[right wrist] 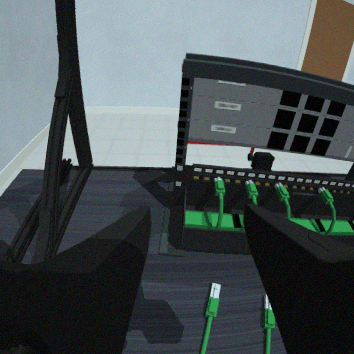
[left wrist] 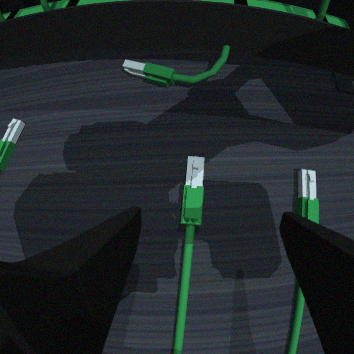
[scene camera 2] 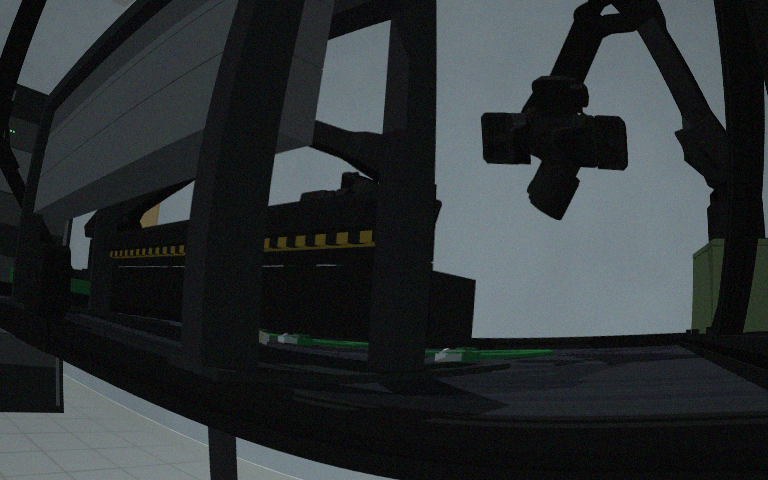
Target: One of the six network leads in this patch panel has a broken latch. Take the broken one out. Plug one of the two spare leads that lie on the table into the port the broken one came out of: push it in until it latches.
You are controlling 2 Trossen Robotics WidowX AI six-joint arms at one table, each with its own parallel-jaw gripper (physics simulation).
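Places are measured from the left arm's base along level axes (x ahead, y left, z up), in centimetres.
Pixels of known places: left gripper, fingertip midpoint: [left wrist: 212,218]; right gripper, fingertip midpoint: [right wrist: 197,213] [scene camera 2: 533,135].
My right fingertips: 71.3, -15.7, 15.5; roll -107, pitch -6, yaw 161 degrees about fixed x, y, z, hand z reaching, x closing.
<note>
Ahead of a thing's pixels: the offset from my right fingertips to its middle, as dx, dy, dz. "spot": to the spot under its first point.
My left gripper [left wrist: 212,218] is open above the table, with nothing between its fingers. Below the gap lies a green lead with a clear plug {-27.7, +10.9, -20.8} [left wrist: 192,205]. Another lead {-35.5, +14.4, -20.8} [left wrist: 307,207] lies partly behind the finger at the picture's right, and a third lead {spot: -13.3, +2.9, -21.1} [left wrist: 6,150] is cut off at the left edge. A short lead with a bent cable {spot: -28.0, +1.2, -20.5} [left wrist: 159,74] lies nearer the panel. My right gripper [right wrist: 197,213] is open and empty in front of the patch panel [right wrist: 200,192]. Several green leads {-12.5, -16.4, -12.6} [right wrist: 220,187] show in its ports. Latch condition is too small to tell. The left gripper is hidden in the scene view.
A grey rack unit {-32.8, -21.3, -4.3} [right wrist: 240,92] stands above and behind the ports. Dark frame posts {-12.2, -32.6, -9.8} [scene camera 2: 232,226] [right wrist: 70,90] stand near the table edge. Two lead plugs [right wrist: 212,306] [right wrist: 269,319] lie in front of the panel. My right arm [scene camera 2: 557,133] hangs high above the table.
</note>
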